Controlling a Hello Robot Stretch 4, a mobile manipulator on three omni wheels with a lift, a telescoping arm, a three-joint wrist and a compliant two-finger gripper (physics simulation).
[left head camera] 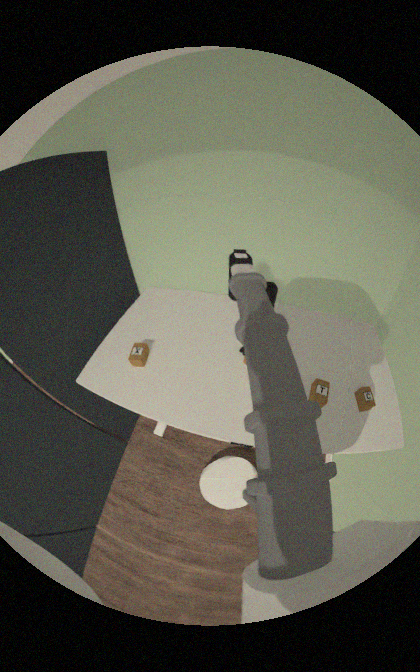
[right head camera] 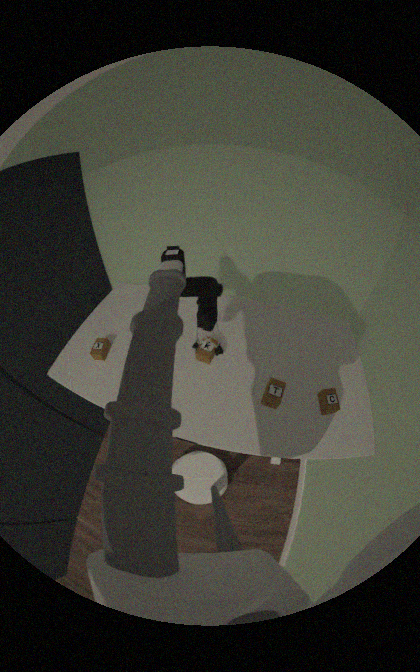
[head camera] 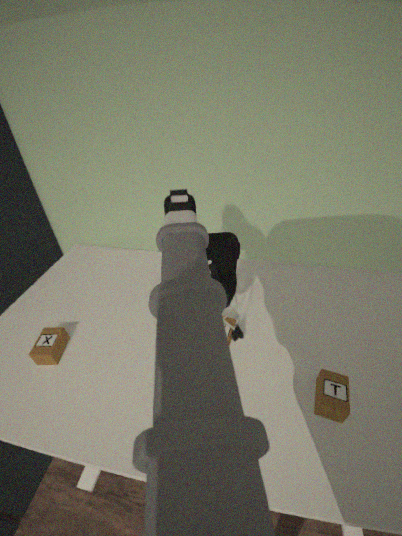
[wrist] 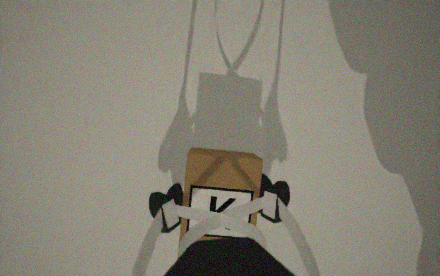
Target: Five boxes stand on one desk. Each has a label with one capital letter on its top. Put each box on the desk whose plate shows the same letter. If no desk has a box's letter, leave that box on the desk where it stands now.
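Note:
My gripper (right head camera: 207, 348) (wrist: 219, 193) is shut on the K box (head camera: 230, 321) (right head camera: 205, 357) (wrist: 225, 172), one fingertip against each side, with the label facing up. The arm hides most of that box in the head camera and left head camera views. I cannot tell whether it touches the desk (head camera: 110, 400) (left head camera: 190, 390) (right head camera: 215, 400). The X box (head camera: 49, 346) (left head camera: 138, 355) (right head camera: 100, 349) stands on the left part. The T box (head camera: 333, 396) (left head camera: 319, 393) (right head camera: 274, 393) stands right of the gripper, and the C box (left head camera: 365, 399) (right head camera: 329, 401) farther right. A fifth box does not show.
The arm (head camera: 195, 380) (left head camera: 285, 425) (right head camera: 145, 425) reaches over the desk. A green wall (head camera: 200, 125) rises behind it. A dark panel (left head camera: 60, 250) (right head camera: 45, 250) stands at the left. A white round top (left head camera: 227, 482) (right head camera: 200, 477) is before the desk's front edge.

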